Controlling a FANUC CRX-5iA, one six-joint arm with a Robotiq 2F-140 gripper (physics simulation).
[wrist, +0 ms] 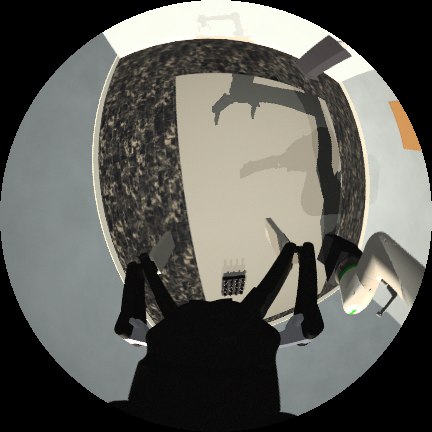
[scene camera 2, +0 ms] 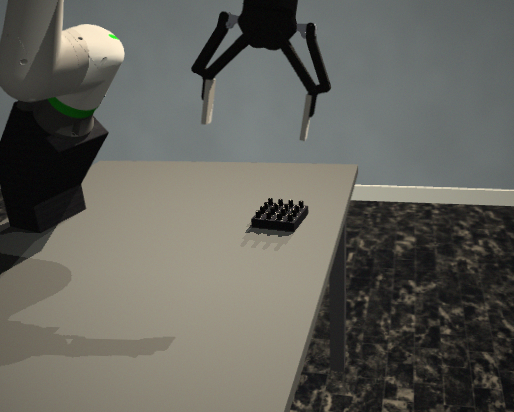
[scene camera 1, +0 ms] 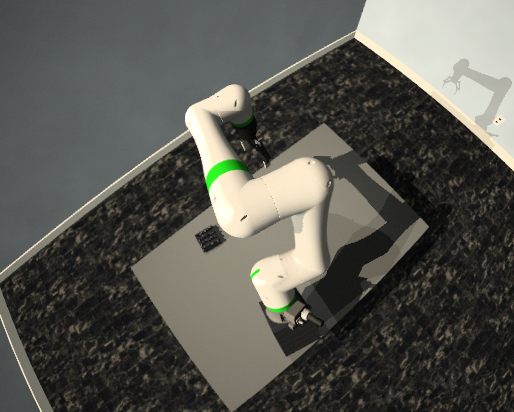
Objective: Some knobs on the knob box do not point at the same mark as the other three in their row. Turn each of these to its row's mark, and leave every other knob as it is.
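Pixels of known places: gripper, between the fingertips: (wrist: 217,233) (scene camera 2: 253,130) (scene camera 1: 257,156); arm's base, origin of its link: (wrist: 347,270) (scene camera 2: 62,117) (scene camera 1: 284,307).
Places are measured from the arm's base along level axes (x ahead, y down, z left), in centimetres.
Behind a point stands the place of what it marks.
The black knob box (scene camera 1: 209,239) {x 49.1, y 26.1, z -8.2 cm} (scene camera 2: 274,223) {x 48.5, y 26.6, z -13.2 cm} (wrist: 233,285) {x 49.9, y 26.1, z -8.9 cm} lies on the table with several small black knobs standing up in rows on its top. It is near one long edge of the table. The knobs are too small and dark to tell which marks they point at. My gripper (scene camera 2: 255,132) {x 44.2, y -4.9, z -49.4 cm} (wrist: 217,233) {x 44.2, y -4.9, z -49.4 cm} is wide open and empty. It hangs high above the table's level, well apart from the knob box. In the scene camera 1 view the gripper is small and partly turned away, beyond the table's far edge.
The grey table (scene camera 1: 190,300) {x 39.6, y 28.3, z 23.9 cm} (scene camera 2: 200,290) {x 32.1, y 28.4, z -37.6 cm} (wrist: 220,175) {x 35.0, y 28.4, z -56.0 cm} carries the arm's dark base plate (scene camera 1: 290,342) {x -9.9, y 2.8, z 10.7 cm}. The white arm (scene camera 1: 285,192) {x 17.6, y -57.3, z -20.6 cm} reaches over the table and casts shadows on it. A grey-blue wall (scene camera 1: 125,75) (scene camera 2: 425,100) stands behind.
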